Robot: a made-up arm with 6 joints.
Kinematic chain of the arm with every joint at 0, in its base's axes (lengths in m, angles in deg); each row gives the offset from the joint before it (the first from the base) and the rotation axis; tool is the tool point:
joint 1: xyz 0 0 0.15 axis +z
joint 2: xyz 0 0 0 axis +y
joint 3: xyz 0 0 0.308 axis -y
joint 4: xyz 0 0 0 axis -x
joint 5: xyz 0.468 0 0 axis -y
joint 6: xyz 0 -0.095 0 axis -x
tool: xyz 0 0 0
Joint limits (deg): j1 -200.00..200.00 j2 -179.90..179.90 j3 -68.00..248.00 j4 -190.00..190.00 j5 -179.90..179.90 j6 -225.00..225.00
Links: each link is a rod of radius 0.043 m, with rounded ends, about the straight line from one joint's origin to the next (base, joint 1, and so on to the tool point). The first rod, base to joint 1, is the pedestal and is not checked.
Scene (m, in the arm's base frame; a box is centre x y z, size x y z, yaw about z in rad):
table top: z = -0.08
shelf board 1: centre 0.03 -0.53 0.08 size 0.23 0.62 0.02 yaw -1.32
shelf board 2: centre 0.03 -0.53 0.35 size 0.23 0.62 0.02 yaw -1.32
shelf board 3: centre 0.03 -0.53 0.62 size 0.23 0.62 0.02 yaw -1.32
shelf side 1: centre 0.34 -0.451 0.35 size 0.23 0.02 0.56 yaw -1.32
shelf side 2: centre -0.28 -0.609 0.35 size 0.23 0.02 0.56 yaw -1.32
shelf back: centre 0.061 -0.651 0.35 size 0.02 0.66 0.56 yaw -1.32
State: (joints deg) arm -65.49 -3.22 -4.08 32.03 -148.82 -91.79
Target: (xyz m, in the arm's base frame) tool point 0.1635 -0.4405 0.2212
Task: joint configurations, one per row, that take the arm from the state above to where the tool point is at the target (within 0.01 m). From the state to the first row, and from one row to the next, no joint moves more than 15 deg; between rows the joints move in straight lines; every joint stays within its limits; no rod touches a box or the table.
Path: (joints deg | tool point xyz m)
1: -62.57 -16.64 -13.91 31.35 -148.82 -91.79 | 0.1016 -0.3719 0.5168
2: -59.64 -30.07 -23.74 30.66 -148.82 -91.79 | 0.0839 -0.3049 0.5163
3: -56.72 -43.49 -33.58 29.98 -148.82 -91.79 | 0.0634 -0.2465 0.5008
4: -53.27 -34.51 -45.15 28.03 -148.82 -91.79 | 0.1084 -0.2855 0.3613
5: -49.83 -25.52 -56.72 26.07 -148.82 -91.79 | 0.1214 -0.2761 0.2212
6: -53.04 -13.68 -46.22 27.08 -148.82 -91.79 | 0.1398 -0.3265 0.2340
7: -56.25 -1.84 -35.72 28.09 -148.82 -91.79 | 0.1545 -0.3821 0.2341
8: -59.46 10.00 -25.21 29.09 -148.82 -91.79 | 0.1635 -0.4405 0.2212

